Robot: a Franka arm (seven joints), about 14 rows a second.
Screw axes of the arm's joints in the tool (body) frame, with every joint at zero. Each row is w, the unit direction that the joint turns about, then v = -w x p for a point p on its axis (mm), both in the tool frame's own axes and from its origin. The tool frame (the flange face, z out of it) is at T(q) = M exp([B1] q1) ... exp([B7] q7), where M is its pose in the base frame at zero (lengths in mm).
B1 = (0, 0, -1, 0.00, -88.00, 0.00)
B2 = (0, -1, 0, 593.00, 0.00, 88.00)
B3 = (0, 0, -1, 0.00, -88.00, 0.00)
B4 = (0, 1, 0, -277.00, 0.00, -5.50)
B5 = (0, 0, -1, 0.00, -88.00, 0.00)
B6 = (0, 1, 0, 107.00, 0.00, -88.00)
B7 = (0, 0, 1, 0.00, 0.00, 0.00)
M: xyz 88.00 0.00 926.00 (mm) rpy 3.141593 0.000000 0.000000 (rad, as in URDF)
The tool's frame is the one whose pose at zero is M.
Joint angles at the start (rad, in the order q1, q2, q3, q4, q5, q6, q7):
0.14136 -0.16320 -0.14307 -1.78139 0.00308 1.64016 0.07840
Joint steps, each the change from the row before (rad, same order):
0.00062 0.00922 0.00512 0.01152 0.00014 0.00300 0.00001
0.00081 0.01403 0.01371 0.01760 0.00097 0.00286 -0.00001
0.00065 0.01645 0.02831 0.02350 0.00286 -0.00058 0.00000
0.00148 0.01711 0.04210 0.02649 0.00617 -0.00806 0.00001
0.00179 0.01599 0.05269 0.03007 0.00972 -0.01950 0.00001
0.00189 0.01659 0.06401 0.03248 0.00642 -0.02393 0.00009
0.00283 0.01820 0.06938 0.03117 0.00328 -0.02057 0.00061
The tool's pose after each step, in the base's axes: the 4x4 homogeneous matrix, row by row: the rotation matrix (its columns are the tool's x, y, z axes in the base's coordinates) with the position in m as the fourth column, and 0 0 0 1 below. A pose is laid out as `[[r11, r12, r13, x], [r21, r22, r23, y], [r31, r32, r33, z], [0, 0, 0, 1]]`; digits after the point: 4 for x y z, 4 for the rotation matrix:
[[0.9970, -0.0728, 0.0257, 0.5117], [-0.0735, -0.9970, 0.0244, -0.0028], [0.0238, -0.0263, -0.9994, 0.6177], [0, 0, 0, 1]]
[[0.9978, -0.0588, 0.0322, 0.5166], [-0.0595, -0.9980, 0.0221, 0.0057], [0.0308, -0.0240, -0.9992, 0.6193], [0, 0, 0, 1]]
[[0.9988, -0.0304, 0.0386, 0.5215], [-0.0312, -0.9993, 0.0207, 0.0225], [0.0380, -0.0219, -0.9990, 0.6223], [0, 0, 0, 1]]
[[0.9991, 0.0127, 0.0394, 0.5247], [0.0118, -0.9997, 0.0226, 0.0477], [0.0397, -0.0221, -0.9990, 0.6255], [0, 0, 0, 1]]
[[0.9972, 0.0669, 0.0323, 0.5244], [0.0660, -0.9974, 0.0280, 0.0792], [0.0341, -0.0258, -0.9991, 0.6297], [0, 0, 0, 1]]
[[0.9909, 0.1325, 0.0221, 0.5208], [0.1318, -0.9908, 0.0300, 0.1163], [0.0258, -0.0268, -0.9993, 0.6341], [0, 0, 0, 1]]
[[0.9790, 0.2034, 0.0121, 0.5145], [0.2030, -0.9787, 0.0299, 0.1558], [0.0179, -0.0268, -0.9995, 0.6370], [0, 0, 0, 1]]

